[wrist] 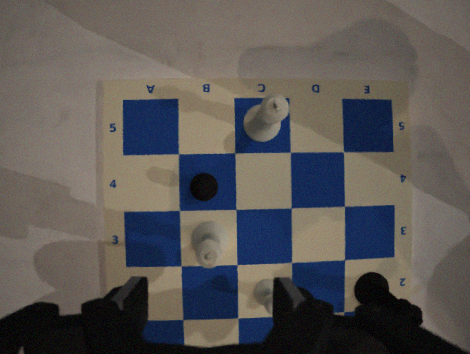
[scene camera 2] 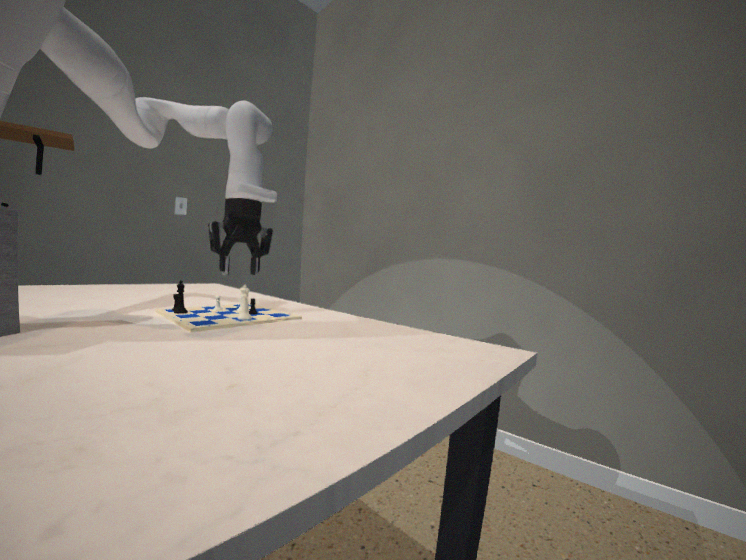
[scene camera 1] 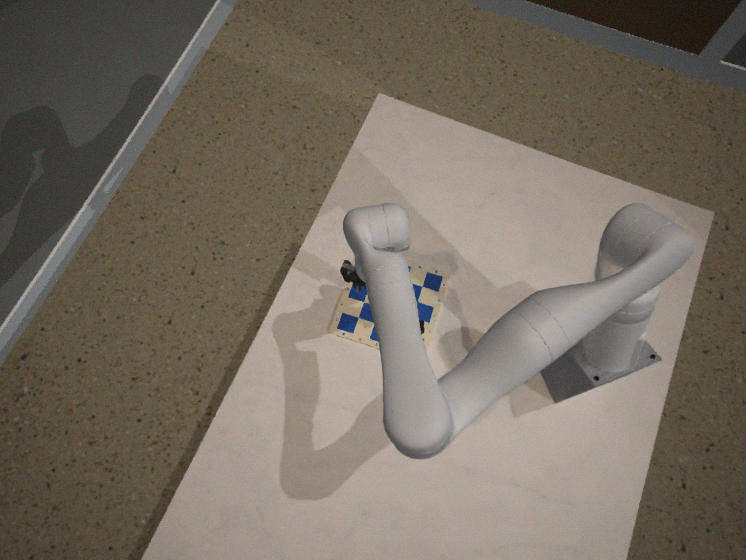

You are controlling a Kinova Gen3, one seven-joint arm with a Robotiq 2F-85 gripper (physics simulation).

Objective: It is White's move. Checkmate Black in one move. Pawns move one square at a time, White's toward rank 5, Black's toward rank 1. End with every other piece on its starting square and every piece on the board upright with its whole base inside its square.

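Where they show: gripper, fingertip midpoint: (wrist: pixel 210 298) (scene camera 2: pixel 239 274); arm's base at its link origin: (scene camera 1: pixel 608 350).
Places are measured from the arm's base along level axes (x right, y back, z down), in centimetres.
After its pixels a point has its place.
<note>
In the wrist view, a tall white piece (wrist: pixel 264 122) @(x 10.8, y -41.7, z 16.8 cm) stands on C5, a black pawn (wrist: pixel 203 187) @(x 7.1, y -45.4, z 16.7 cm) (scene camera 2: pixel 253 307) @(x 7.5, y -45.4, z 18.5 cm) on B4 and another white piece (wrist: pixel 209 240) @(x 4.1, y -45.2, z 16.1 cm) on B3. A small white pawn (wrist: pixel 263 292) @(x -0.1, y -41.9, z 18.9 cm) (scene camera 2: pixel 218 303) @(x -0.1, y -41.4, z 18.4 cm) stands on C2, partly hidden by a finger. A dark piece (wrist: pixel 371 288) @(x -0.4, y -34.4, z 18.7 cm) stands on E2 and merges with dark shapes toward E1. My gripper (wrist: pixel 210 298) @(x 2.1, y -45.2, z 12.2 cm) (scene camera 2: pixel 239 268) @(x 2.1, y -45.2, z 12.2 cm) is open and empty, well above the board (wrist: pixel 112 210) @(x 5.7, y -51.8, z 19.8 cm) (scene camera 2: pixel 191 329) @(x 14.1, y -30.5, z 20.0 cm) (scene camera 1: pixel 338 332) @(x -6.6, y -50.7, z 19.8 cm). In scene camera 2, black pieces (scene camera 2: pixel 179 301) @(x -0.5, y -33.5, z 17.5 cm) overlap at the left, and a tall white piece (scene camera 2: pixel 244 304) @(x 11.6, y -41.1, z 17.1 cm) stands near the black pawn.
The board lies on the pale table (scene camera 1: pixel 482 482) @(x -27.7, y -13.3, z 20.5 cm) (scene camera 2: pixel 241 409) @(x 41.7, y -24.0, z 20.4 cm), near the table's edge. The arm (scene camera 1: pixel 400 337) @(x -15.7, y -36.7, z -27.5 cm) hides much of the board in scene camera 1. The arm's base plate (scene camera 1: pixel 569 379) @(x -5.6, y -3.8, z 6.9 cm) is at the right there.
</note>
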